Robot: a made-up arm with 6 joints. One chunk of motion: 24 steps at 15 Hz.
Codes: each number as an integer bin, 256 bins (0 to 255) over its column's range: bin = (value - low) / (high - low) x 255, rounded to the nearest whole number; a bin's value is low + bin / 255 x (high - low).
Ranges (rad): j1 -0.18..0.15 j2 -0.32..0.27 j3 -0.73..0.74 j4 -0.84..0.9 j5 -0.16..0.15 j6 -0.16..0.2
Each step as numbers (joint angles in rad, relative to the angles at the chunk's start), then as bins.
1 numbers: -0.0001 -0.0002 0.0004 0.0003 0.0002 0.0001
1 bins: 139 138 127 123 132 113
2 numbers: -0.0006 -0.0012 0.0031 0.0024 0.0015 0.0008
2 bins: 139 138 127 123 133 114
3 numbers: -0.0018 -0.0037 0.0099 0.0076 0.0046 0.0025
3 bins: 138 137 128 124 135 115
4 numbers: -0.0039 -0.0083 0.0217 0.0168 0.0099 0.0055
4 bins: 136 135 130 126 140 117
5 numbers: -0.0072 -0.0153 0.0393 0.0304 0.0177 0.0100
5 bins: 134 132 133 128 146 120
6 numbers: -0.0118 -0.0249 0.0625 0.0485 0.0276 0.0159
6 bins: 130 128 137 130 154 125
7 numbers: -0.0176 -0.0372 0.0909 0.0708 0.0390 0.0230
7 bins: 125 122 142 133 164 130
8 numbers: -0.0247 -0.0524 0.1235 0.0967 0.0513 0.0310
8 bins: 120 116 148 137 174 135
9 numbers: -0.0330 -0.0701 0.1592 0.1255 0.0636 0.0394
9 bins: 114 108 154 141 184 141
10 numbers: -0.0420 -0.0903 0.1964 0.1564 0.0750 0.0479
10 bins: 107 99 161 146 193 147
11 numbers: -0.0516 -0.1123 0.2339 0.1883 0.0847 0.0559
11 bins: 99 90 167 151 201 153
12 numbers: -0.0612 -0.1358 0.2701 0.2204 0.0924 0.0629
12 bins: 92 80 173 155 208 158
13 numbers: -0.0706 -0.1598 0.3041 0.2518 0.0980 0.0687
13 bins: 85 69 179 160 212 162
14 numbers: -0.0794 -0.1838 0.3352 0.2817 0.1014 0.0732
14 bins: 78 59 185 164 215 165
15 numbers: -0.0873 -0.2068 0.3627 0.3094 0.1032 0.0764
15 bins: 72 49 190 168 217 167
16 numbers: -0.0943 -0.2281 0.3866 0.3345 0.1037 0.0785
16 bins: 66 40 194 172 217 169
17 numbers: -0.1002 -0.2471 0.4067 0.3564 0.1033 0.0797
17 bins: 62 32 197 175 217 170
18 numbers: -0.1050 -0.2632 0.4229 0.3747 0.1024 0.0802
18 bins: 58 25 200 178 216 170
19 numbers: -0.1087 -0.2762 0.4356 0.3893 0.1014 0.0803
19 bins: 55 19 202 180 215 170
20 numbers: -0.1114 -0.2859 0.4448 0.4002 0.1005 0.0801
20 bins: 53 15 204 182 214 170
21 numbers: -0.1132 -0.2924 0.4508 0.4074 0.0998 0.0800
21 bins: 52 12 205 183 214 170
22 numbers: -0.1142 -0.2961 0.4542 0.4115 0.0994 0.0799
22 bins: 51 10 205 183 213 170
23 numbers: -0.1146 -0.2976 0.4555 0.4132 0.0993 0.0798
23 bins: 51 10 206 184 213 170
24 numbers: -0.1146 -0.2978 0.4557 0.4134 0.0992 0.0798
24 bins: 51 10 206 184 213 170
